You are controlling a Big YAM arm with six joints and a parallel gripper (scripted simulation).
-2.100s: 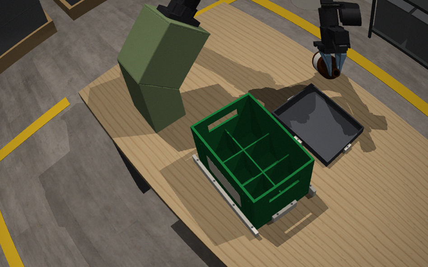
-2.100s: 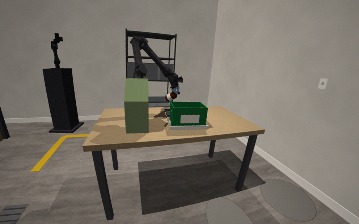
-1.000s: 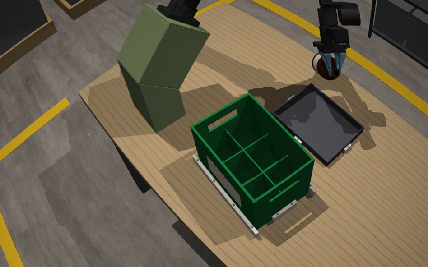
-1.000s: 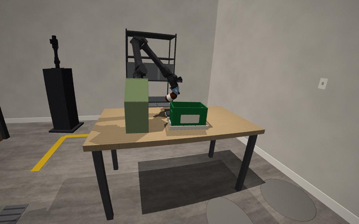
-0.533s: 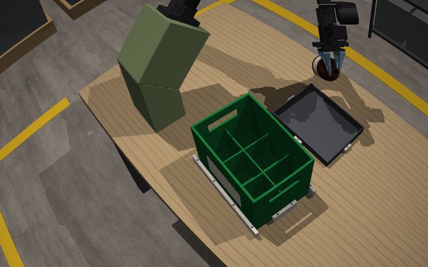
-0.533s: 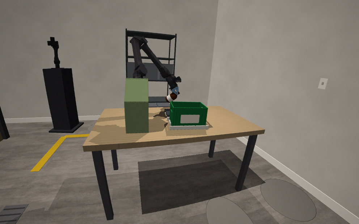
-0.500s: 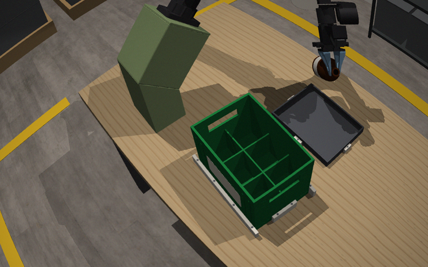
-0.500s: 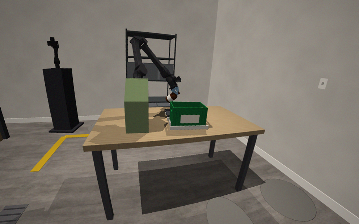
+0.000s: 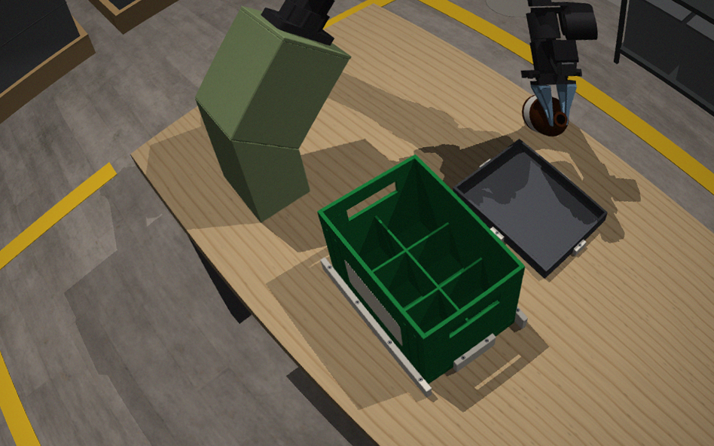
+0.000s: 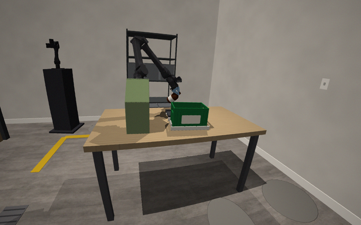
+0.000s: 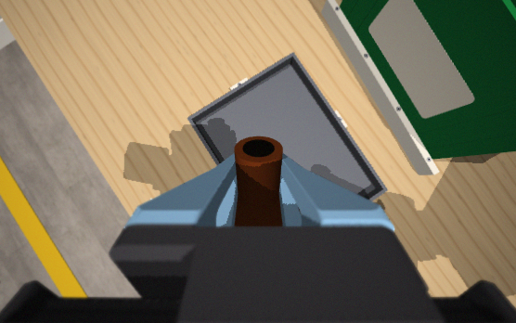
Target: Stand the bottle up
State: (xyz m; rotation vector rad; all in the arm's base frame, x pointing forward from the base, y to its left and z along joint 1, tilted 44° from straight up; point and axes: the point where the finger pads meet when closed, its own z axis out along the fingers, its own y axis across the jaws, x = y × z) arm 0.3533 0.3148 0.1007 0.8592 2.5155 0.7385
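My hand is 4 cm past the brown bottle, 2 cm to the right of it and 3 cm above it. Round my hand: dark grey tray 1 cm ahead, 5 cm to the right, 19 cm below; green crate 4 cm ahead, 33 cm to the right, 12 cm below.
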